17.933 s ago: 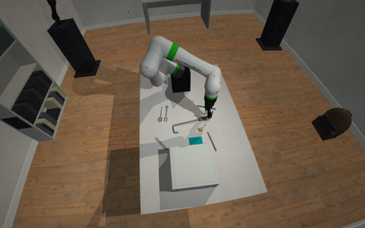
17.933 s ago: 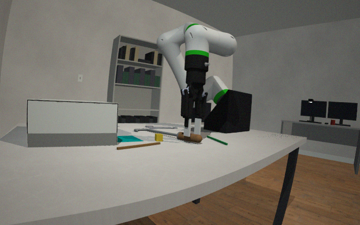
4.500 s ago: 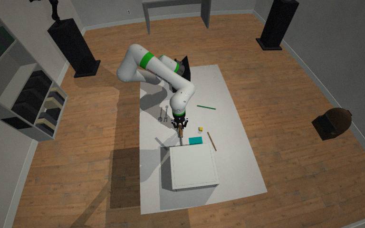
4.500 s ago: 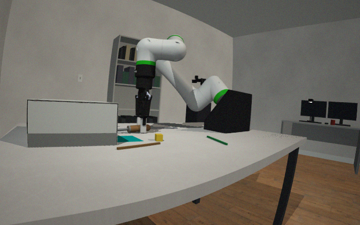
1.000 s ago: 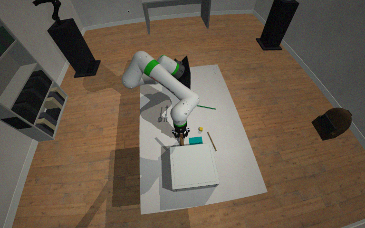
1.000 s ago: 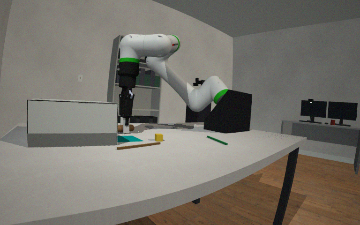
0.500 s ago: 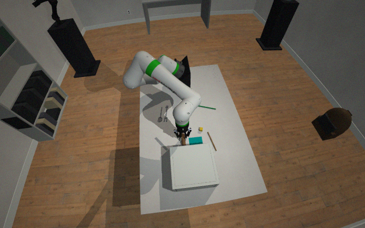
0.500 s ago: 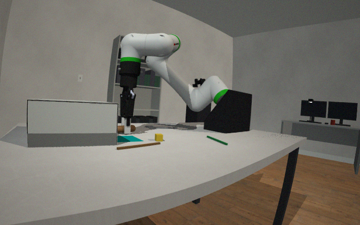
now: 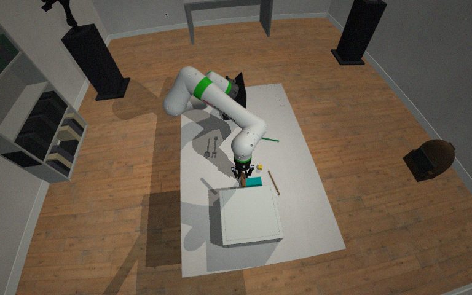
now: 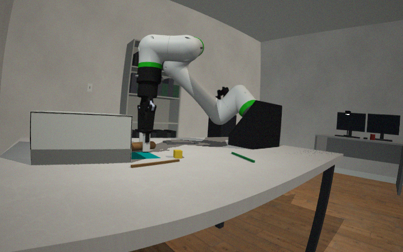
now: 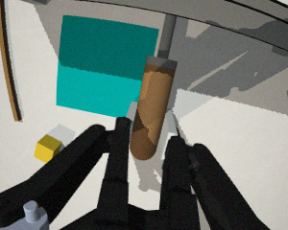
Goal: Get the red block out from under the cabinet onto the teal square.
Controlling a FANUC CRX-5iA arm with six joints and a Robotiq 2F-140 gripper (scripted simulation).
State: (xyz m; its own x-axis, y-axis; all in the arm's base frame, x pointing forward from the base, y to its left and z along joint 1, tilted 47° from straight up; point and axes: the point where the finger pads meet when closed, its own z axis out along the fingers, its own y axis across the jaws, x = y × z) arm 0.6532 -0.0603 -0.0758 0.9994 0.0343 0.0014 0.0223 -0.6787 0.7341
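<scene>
Right now my hand is 4 cm short of the teal square, 6 cm to the right of it and 4 cm above it. Round my hand: red block 22 cm ahead, 6 cm to the left, 2 cm below; then tool 14 cm ahead, 4 cm to the left, 2 cm below; then yellow cube 8 cm behind, 12 cm to the left, 2 cm below.
</scene>
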